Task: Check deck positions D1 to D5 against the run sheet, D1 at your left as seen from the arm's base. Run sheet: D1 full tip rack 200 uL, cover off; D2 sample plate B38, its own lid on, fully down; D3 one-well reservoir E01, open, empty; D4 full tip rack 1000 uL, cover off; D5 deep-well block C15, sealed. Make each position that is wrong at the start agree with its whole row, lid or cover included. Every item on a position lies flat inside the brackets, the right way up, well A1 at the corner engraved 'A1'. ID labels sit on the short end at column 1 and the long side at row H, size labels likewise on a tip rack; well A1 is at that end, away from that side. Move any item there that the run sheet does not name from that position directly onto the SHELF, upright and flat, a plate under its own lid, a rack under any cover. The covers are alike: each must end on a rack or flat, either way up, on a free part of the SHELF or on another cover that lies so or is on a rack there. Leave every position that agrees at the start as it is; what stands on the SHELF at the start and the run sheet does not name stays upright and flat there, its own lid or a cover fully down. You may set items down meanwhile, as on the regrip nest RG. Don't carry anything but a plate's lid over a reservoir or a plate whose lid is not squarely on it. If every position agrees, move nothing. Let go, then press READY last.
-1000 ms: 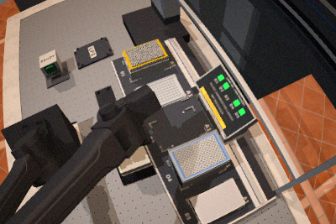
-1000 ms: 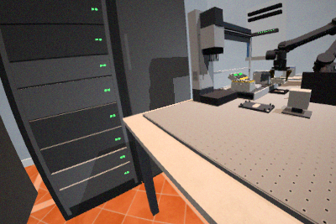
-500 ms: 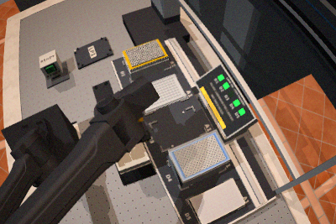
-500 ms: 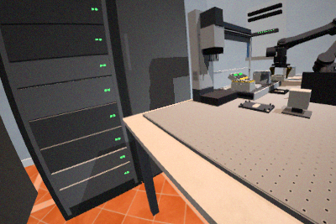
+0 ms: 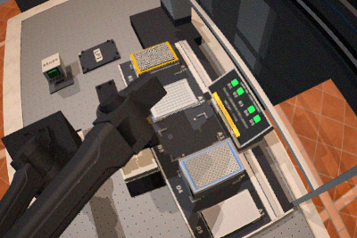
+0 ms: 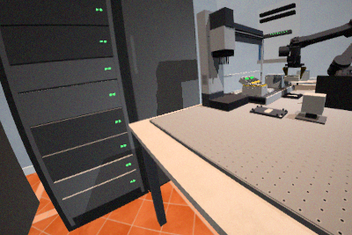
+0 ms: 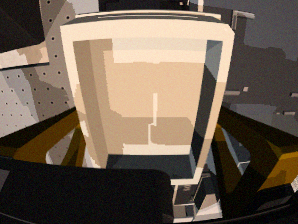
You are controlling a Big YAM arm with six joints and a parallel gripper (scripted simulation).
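My hand is 130 mm above the black regrip nest. Round my hand: one-well reservoir: 10 mm below; sealed block: 220 mm to the right, 170 mm ahead, 70 mm below; blue-framed tip rack: 170 mm ahead, 90 mm to the right, 20 mm below.
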